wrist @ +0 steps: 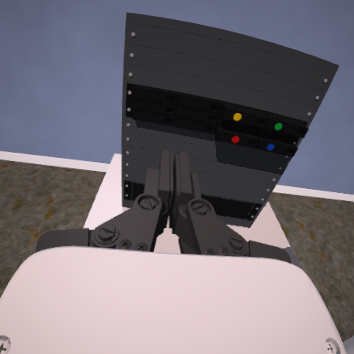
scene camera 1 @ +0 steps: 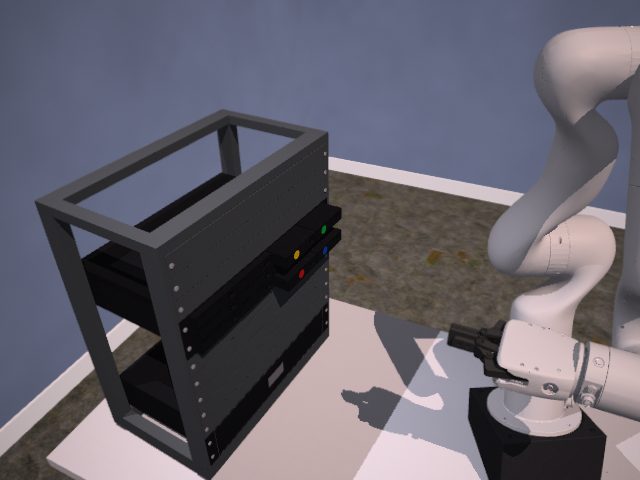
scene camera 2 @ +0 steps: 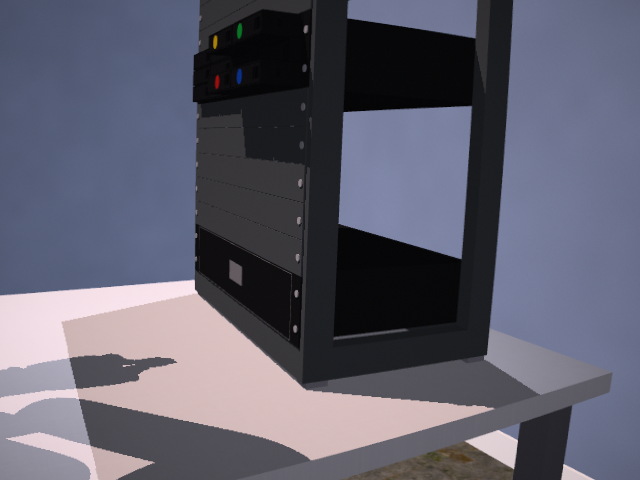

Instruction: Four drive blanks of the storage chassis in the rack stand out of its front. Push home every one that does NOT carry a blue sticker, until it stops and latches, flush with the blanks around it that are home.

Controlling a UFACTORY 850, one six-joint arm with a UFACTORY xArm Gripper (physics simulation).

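The black storage chassis [scene camera 1: 222, 310] [scene camera 2: 408, 67] [wrist: 150, 104] sits in the rack [scene camera 1: 168, 330] [scene camera 2: 325, 206]. Four blanks stand out of its front, at the right in the wrist view. The yellow-stickered blank [scene camera 1: 296, 254] [scene camera 2: 215, 42] [wrist: 237, 117] and green-stickered blank [scene camera 1: 323, 229] [scene camera 2: 239, 31] [wrist: 278, 126] are above. The red-stickered blank [scene camera 1: 301, 273] [scene camera 2: 217, 81] [wrist: 235, 139] and blue-stickered blank [scene camera 1: 325, 250] [scene camera 2: 238, 76] [wrist: 270, 147] are below. My gripper [scene camera 1: 450, 335] [wrist: 170, 168] is shut and empty, well away from the rack front and lower than the blanks.
Grey filler panels [scene camera 1: 248, 211] [scene camera 2: 248, 180] [wrist: 215, 60] cover the rack front above and below the chassis. A black unit [scene camera 1: 242, 403] [scene camera 2: 263, 289] with a light label sits at the bottom. The rack stands on a pale table [scene camera 1: 320, 413] [scene camera 2: 361, 418], and the arm's black base [scene camera 1: 537, 454] stands opposite.
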